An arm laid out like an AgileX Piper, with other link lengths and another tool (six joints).
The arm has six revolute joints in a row. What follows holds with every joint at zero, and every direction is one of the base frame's. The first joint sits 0.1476 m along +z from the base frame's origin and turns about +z. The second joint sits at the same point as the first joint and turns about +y. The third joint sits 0.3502 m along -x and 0.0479 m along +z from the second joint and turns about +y. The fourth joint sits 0.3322 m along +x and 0.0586 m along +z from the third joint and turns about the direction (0.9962, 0, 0.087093). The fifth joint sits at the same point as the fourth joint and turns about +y. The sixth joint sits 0.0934 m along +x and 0.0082 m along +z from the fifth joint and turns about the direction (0.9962, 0, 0.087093). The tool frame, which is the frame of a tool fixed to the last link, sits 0.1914 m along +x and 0.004 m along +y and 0.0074 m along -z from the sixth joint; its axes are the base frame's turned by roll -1.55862, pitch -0.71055 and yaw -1.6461 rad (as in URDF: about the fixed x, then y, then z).
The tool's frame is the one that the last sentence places.
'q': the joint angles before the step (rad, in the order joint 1, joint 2, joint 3, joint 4, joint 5, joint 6). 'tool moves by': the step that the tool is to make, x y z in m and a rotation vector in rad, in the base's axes. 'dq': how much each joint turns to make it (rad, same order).
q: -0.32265, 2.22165, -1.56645, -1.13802, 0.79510, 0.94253
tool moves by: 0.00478, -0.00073, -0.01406, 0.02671, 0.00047, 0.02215
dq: -0.01164, 0.01887, -0.00585, 0.01741, -0.03969, -0.02054
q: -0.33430, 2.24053, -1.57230, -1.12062, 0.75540, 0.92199
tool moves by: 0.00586, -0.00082, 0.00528, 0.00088, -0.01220, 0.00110
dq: 0.00012, 0.00212, -0.02033, 0.01180, -0.00001, -0.01135
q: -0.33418, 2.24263, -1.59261, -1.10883, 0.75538, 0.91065
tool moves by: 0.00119, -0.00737, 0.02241, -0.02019, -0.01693, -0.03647
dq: 0.00008, -0.00812, -0.04296, 0.01524, 0.04705, -0.01144
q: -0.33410, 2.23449, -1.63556, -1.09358, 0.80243, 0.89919
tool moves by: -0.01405, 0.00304, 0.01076, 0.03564, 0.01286, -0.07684
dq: -0.00001, -0.00988, -0.04129, 0.09551, 0.08447, -0.05043
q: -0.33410, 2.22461, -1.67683, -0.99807, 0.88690, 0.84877
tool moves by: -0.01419, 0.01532, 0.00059, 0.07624, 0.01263, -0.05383
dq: -0.00008, -0.02041, -0.01255, 0.11898, 0.05692, -0.05664
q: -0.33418, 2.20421, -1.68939, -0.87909, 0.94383, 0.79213
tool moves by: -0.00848, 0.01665, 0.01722, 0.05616, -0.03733, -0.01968
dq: -0.00015, -0.06714, 0.03337, 0.08066, 0.00523, -0.02223
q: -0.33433, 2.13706, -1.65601, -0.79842, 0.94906, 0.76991
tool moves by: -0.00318, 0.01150, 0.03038, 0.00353, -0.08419, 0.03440
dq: -0.00007, -0.11071, 0.09531, 0.00445, -0.07520, 0.01836
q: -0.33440, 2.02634, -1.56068, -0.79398, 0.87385, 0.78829
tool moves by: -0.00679, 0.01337, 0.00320, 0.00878, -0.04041, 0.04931
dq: 0.00102, -0.07392, 0.10847, -0.01082, -0.08660, 0.01789
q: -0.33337, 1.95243, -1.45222, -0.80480, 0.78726, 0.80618
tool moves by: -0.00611, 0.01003, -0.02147, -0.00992, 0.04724, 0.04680
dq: 0.01630, 0.00383, 0.05860, -0.03905, -0.02664, 0.00534
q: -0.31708, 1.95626, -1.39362, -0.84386, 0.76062, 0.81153
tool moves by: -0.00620, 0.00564, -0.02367, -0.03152, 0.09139, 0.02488
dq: 0.02850, 0.04450, 0.00887, -0.04971, 0.03927, 0.00167
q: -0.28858, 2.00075, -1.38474, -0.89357, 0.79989, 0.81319
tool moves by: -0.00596, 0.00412, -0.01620, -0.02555, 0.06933, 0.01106
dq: 0.02244, 0.03521, 0.00288, -0.03388, 0.03883, 0.00384
